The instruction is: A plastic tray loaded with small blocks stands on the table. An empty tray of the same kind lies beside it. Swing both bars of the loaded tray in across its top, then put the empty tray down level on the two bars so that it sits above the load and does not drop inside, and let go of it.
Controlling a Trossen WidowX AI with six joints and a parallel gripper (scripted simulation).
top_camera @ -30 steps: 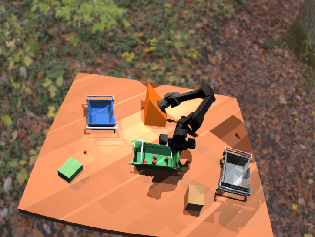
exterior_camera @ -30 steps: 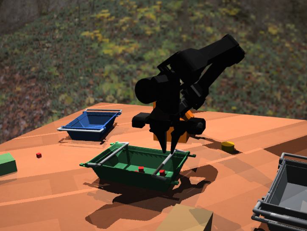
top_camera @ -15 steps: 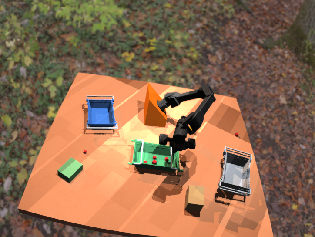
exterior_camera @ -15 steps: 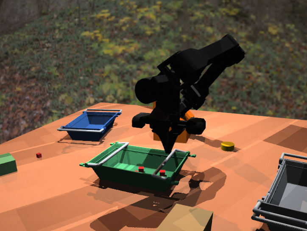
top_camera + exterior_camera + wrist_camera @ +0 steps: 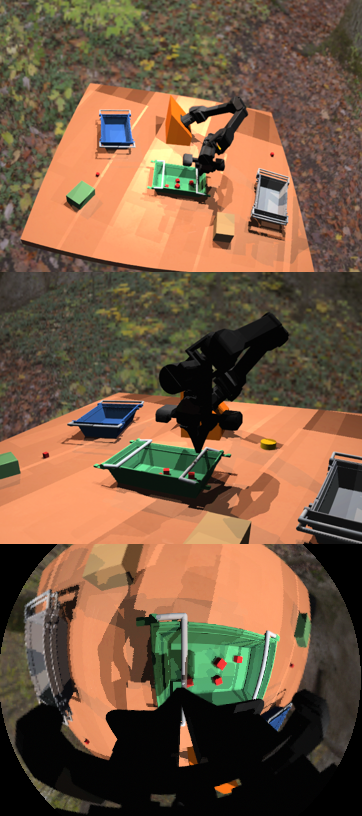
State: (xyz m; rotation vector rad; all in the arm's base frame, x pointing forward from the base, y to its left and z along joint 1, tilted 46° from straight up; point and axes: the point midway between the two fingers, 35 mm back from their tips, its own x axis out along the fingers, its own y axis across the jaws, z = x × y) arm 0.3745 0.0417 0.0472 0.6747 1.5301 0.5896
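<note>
Right now my gripper tip is 420 mm to the left of the blue tray, 320 mm past it and 40 mm above it. Also, from my gripper tip: yellow disc: 290 mm behind, 150 mm to the left, 80 mm below; tan box: 260 mm ahead, 100 mm to the left, 60 mm below; green box: 530 mm to the right, 150 mm ahead, 70 mm below.
</note>
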